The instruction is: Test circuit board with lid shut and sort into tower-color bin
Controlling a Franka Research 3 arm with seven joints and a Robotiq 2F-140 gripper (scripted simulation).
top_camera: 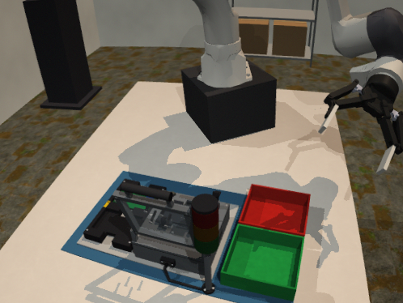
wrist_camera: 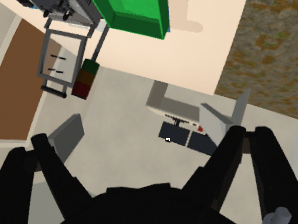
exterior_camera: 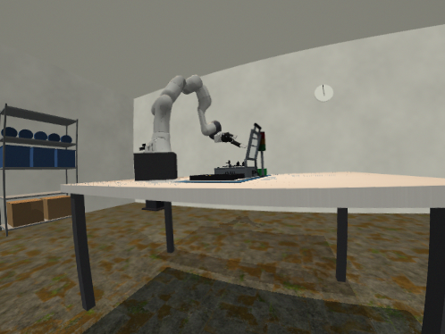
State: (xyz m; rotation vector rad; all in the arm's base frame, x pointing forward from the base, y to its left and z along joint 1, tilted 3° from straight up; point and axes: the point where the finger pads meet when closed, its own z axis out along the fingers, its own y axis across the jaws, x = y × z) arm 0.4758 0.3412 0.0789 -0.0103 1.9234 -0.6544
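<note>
The green circuit board lies 30 mm behind my hand, 510 mm to the right of it and 240 mm below it. The rest, counted from my hand: green bin: 120 mm ahead, 160 mm to the right, 250 mm below; then red bin: 30 mm behind, 140 mm to the right, 250 mm below; then tester plate: 60 mm ahead, 350 mm to the right, 190 mm below.
</note>
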